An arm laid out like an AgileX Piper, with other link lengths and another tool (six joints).
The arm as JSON. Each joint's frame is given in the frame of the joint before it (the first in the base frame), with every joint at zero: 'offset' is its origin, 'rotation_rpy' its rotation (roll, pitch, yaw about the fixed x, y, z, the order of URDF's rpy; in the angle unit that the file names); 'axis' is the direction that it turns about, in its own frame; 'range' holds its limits. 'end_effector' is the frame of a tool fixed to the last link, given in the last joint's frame.
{
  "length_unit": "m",
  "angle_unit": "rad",
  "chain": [
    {
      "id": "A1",
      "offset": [
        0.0,
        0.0,
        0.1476
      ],
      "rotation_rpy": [
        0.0,
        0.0,
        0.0
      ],
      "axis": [
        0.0,
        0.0,
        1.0
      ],
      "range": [
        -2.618,
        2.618
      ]
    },
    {
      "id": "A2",
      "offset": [
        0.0,
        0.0,
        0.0
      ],
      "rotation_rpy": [
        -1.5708,
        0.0,
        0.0
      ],
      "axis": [
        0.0,
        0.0,
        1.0
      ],
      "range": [
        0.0,
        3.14
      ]
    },
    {
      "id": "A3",
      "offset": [
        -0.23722,
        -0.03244,
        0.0
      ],
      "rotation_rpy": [
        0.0,
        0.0,
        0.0
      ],
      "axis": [
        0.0,
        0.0,
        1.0
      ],
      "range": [
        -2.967,
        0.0
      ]
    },
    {
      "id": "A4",
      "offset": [
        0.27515,
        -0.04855,
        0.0
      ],
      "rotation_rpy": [
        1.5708,
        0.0,
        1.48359
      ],
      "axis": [
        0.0,
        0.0,
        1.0
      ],
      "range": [
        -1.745,
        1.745
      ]
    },
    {
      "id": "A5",
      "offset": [
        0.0,
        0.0,
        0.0
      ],
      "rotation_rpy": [
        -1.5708,
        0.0,
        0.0
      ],
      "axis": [
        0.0,
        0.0,
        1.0
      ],
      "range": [
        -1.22,
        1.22
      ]
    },
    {
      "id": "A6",
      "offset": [
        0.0,
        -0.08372,
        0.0
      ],
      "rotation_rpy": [
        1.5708,
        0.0,
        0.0
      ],
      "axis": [
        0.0,
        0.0,
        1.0
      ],
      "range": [
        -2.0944,
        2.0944
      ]
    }
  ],
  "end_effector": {
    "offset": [
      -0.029,
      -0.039,
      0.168
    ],
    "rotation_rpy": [
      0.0,
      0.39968,
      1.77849
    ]
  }
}
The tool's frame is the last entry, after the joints.
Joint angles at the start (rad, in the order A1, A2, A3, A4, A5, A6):
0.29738 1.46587 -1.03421 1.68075 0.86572 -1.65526
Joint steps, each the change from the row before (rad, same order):
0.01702 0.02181 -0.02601 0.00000 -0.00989 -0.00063
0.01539 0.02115 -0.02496 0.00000 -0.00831 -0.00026
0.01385 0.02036 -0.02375 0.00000 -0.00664 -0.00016
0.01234 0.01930 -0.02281 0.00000 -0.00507 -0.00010
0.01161 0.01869 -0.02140 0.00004 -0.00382 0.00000
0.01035 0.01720 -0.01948 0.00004 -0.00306 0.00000
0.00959 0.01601 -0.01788 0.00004 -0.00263 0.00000
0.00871 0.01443 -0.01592 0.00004 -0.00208 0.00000
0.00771 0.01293 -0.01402 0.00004 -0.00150 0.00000
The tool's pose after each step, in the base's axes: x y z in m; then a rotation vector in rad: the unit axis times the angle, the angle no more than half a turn. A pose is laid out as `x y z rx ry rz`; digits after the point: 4 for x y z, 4 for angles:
0.4078 0.3026 0.2999 -0.4995 -1.9232 -2.0170
0.4099 0.3095 0.3008 -0.4883 -1.9264 -2.0132
0.4117 0.3160 0.3015 -0.4774 -1.9287 -2.0095
0.4134 0.3221 0.3023 -0.4664 -1.9303 -2.0064
0.4148 0.3281 0.3028 -0.4557 -1.9310 -2.0028
0.4160 0.3335 0.3031 -0.4459 -1.9313 -1.9993
0.4170 0.3387 0.3032 -0.4369 -1.9314 -1.9958
0.4177 0.3434 0.3031 -0.4285 -1.9313 -1.9924
0.4182 0.3476 0.3030 -0.4210 -1.9309 -1.9891

